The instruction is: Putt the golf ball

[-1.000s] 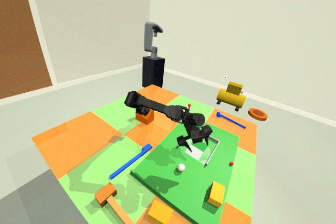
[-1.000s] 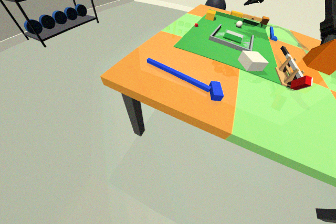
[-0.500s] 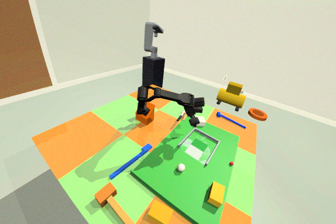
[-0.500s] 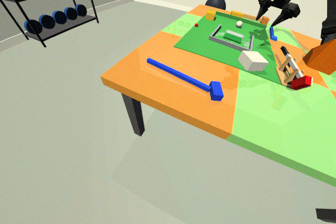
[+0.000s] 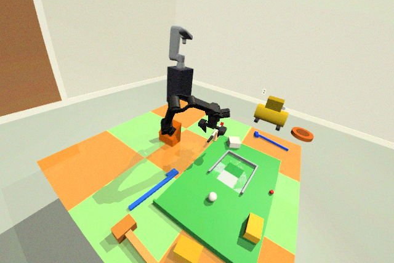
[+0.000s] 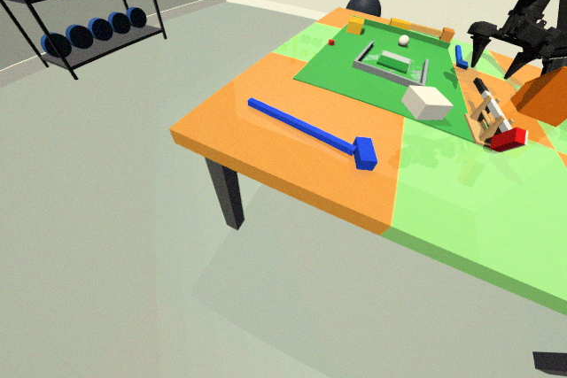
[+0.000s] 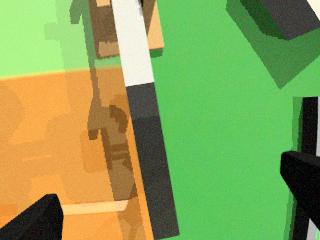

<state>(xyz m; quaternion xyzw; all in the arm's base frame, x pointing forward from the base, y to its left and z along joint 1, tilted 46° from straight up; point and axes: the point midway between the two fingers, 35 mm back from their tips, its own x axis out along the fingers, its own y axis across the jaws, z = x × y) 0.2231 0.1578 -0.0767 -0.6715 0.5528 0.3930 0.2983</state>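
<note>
The small wooden stand lies 30 mm behind my gripper tip, 130 mm to the left of it and 60 mm below it. Round my gripper tip: white golf ball 240 mm ahead, 330 mm to the right, 80 mm below; small red cube 470 mm ahead, 80 mm to the right, 90 mm below; white block 120 mm ahead, 150 mm to the left, 70 mm below.
</note>
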